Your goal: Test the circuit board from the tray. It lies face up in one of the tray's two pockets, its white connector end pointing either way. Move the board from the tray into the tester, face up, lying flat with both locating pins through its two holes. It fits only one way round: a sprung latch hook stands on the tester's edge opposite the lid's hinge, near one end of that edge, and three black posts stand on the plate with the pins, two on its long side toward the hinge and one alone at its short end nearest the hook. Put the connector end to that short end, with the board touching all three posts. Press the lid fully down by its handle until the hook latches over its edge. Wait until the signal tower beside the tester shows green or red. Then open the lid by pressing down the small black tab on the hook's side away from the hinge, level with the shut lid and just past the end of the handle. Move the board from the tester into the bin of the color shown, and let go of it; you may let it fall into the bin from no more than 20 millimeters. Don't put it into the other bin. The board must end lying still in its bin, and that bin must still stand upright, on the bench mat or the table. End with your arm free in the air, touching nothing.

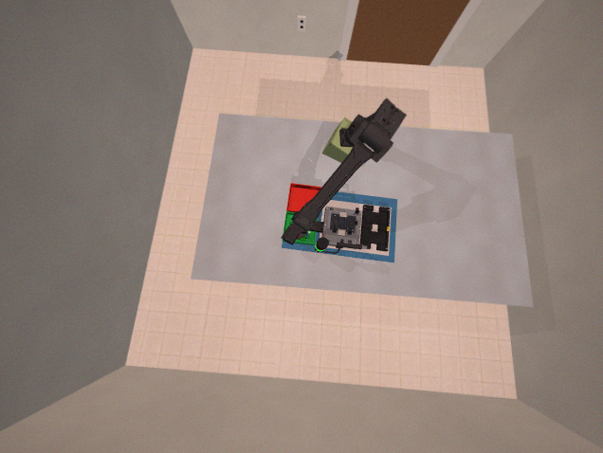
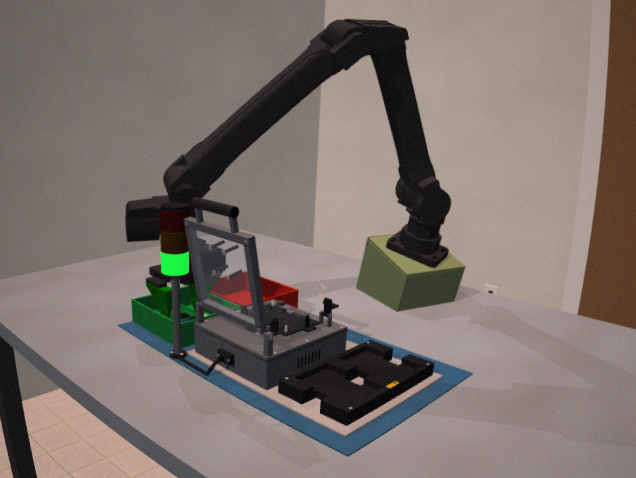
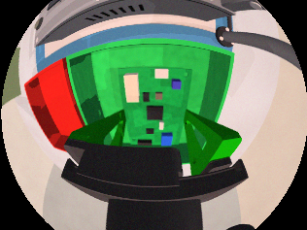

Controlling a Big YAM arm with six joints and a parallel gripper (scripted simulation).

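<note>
My hand is 1 cm past the green bin and 1 cm above it. Round my hand: tester plate (1 cm behind, 21 cm to the left, 4 cm above); red bin (15 cm behind, 3 cm to the left, 1 cm below); clear lid (10 cm ahead, 19 cm to the left, 16 cm above).
</note>
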